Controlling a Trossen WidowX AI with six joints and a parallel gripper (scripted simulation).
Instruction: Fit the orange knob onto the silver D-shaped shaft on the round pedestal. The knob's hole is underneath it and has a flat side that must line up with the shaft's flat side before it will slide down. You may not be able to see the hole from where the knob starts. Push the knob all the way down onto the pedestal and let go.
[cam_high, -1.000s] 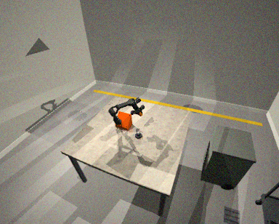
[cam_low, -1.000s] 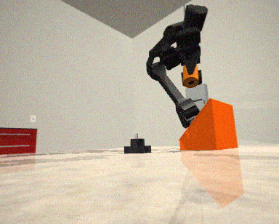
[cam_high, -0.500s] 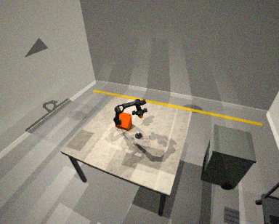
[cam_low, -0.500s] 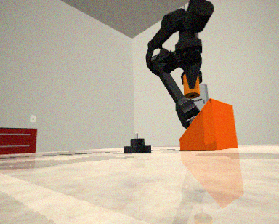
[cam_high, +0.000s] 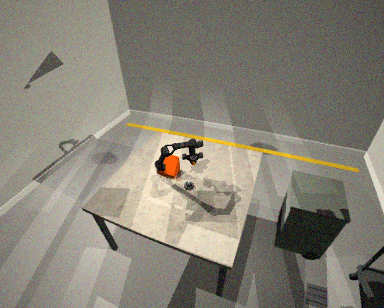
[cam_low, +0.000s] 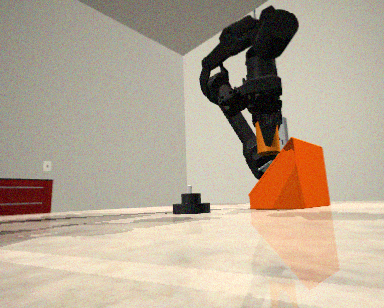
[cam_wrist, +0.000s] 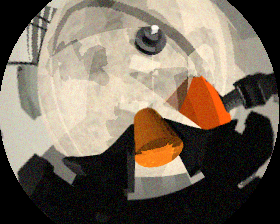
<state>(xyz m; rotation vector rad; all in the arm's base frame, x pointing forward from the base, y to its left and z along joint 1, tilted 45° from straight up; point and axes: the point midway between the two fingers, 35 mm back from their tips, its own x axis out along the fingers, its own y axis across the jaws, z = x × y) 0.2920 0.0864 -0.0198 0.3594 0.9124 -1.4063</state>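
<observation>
The round dark pedestal lies 19 cm to the right of my gripper tip, 9 cm below it and 1 cm ahead of it. Also, from my gripper tip: orange knob 3 cm above.
</observation>
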